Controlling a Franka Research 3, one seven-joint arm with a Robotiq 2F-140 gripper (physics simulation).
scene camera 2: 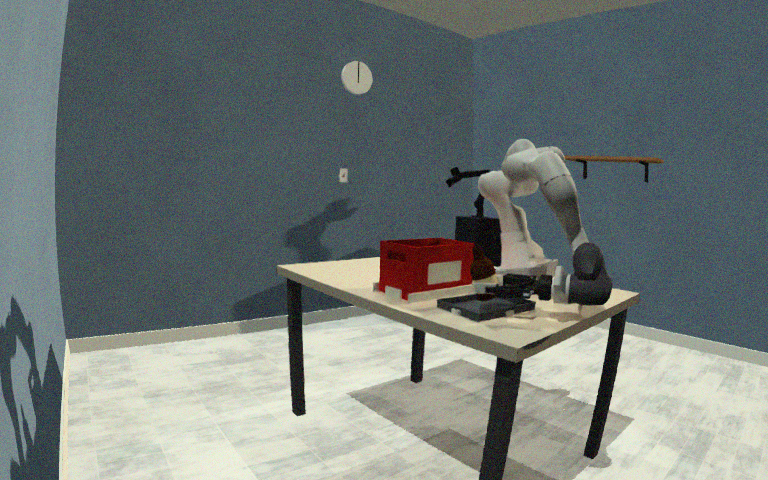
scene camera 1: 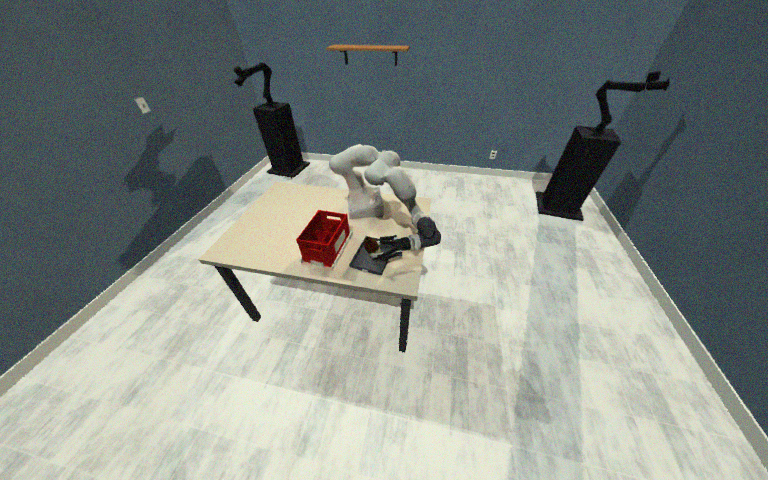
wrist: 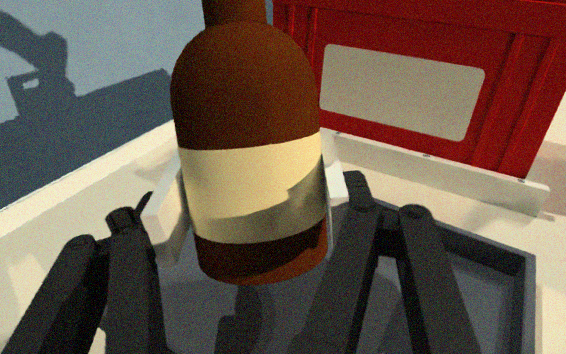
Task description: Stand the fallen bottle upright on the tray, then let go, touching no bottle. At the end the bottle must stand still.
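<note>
The brown bottle (scene camera 1: 370, 244) (scene camera 2: 482, 267) (wrist: 250, 110) with a cream label is near upright, its neck leaning somewhat in scene camera 2. My gripper (scene camera 1: 377, 249) (scene camera 2: 496, 284) (wrist: 257, 159) is shut on the bottle, with one pale pad on each side of the label and lower body. The bottle's base is over the dark tray (scene camera 1: 362, 264) (scene camera 2: 459, 311) (wrist: 529, 300), low and close to its floor. I cannot tell whether the base touches it. The neck's top is cut off in the wrist view.
A red crate (scene camera 1: 323, 249) (scene camera 2: 426, 268) (wrist: 400, 125) stands beside the tray, behind a low pale strip (wrist: 440, 172). The table (scene camera 1: 271, 226) (scene camera 2: 339, 274) carries both and the arm's base. Two black pedestals (scene camera 1: 279, 135) (scene camera 1: 583, 164) with arms stand beyond the table.
</note>
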